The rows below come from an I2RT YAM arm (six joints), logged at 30 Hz.
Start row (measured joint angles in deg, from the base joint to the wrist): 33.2 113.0 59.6 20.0 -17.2 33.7
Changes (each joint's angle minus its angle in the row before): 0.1 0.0 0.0 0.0 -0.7 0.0; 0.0 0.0 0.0 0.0 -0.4 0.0; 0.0 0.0 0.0 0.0 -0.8 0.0; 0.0 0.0 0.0 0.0 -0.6 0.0; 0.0 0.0 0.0 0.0 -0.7 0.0; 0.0 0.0 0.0 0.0 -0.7 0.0; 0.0 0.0 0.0 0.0 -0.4 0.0; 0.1 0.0 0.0 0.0 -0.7 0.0; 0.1 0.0 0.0 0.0 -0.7 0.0; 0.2 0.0 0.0 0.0 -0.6 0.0; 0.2 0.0 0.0 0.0 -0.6 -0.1; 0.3 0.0 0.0 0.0 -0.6 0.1; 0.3 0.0 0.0 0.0 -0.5 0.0; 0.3 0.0 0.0 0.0 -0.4 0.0
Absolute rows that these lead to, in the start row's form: 33.3 113.0 59.6 20.0 -17.9 33.7; 33.3 113.0 59.6 20.0 -18.3 33.7; 33.3 113.0 59.6 20.0 -19.1 33.7; 33.3 113.0 59.6 20.0 -19.7 33.7; 33.3 113.0 59.6 20.0 -20.4 33.7; 33.3 113.0 59.6 20.0 -21.1 33.7; 33.3 113.0 59.6 20.0 -21.5 33.7; 33.4 113.0 59.6 20.0 -22.2 33.7; 33.5 113.0 59.6 20.0 -22.9 33.7; 33.7 113.0 59.6 20.0 -23.5 33.7; 33.9 113.0 59.6 20.0 -24.1 33.6; 34.2 113.0 59.6 20.0 -24.7 33.7; 34.5 113.0 59.6 20.0 -25.2 33.7; 34.8 113.0 59.6 20.0 -25.6 33.7
